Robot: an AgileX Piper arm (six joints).
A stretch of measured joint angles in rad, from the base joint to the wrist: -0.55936, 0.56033, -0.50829, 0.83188, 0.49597, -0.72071; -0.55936, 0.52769, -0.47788, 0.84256, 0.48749, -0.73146; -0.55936, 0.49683, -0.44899, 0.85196, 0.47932, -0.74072; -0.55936, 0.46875, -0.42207, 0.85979, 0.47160, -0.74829; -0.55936, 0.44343, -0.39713, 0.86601, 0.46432, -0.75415; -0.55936, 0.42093, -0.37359, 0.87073, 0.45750, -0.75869; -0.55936, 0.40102, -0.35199, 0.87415, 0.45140, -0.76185; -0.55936, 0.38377, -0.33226, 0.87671, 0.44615, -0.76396
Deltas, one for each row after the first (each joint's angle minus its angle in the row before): 0.00000, -0.03264, 0.03041, 0.01068, -0.00848, -0.01075; 0.00000, -0.03086, 0.02889, 0.00940, -0.00817, -0.00926; 0.00000, -0.02808, 0.02692, 0.00783, -0.00772, -0.00757; 0.00000, -0.02532, 0.02494, 0.00622, -0.00728, -0.00586; 0.00000, -0.02250, 0.02354, 0.00472, -0.00682, -0.00454; 0.00000, -0.01991, 0.02160, 0.00342, -0.00610, -0.00316; 0.00000, -0.01725, 0.01973, 0.00256, -0.00525, -0.00211
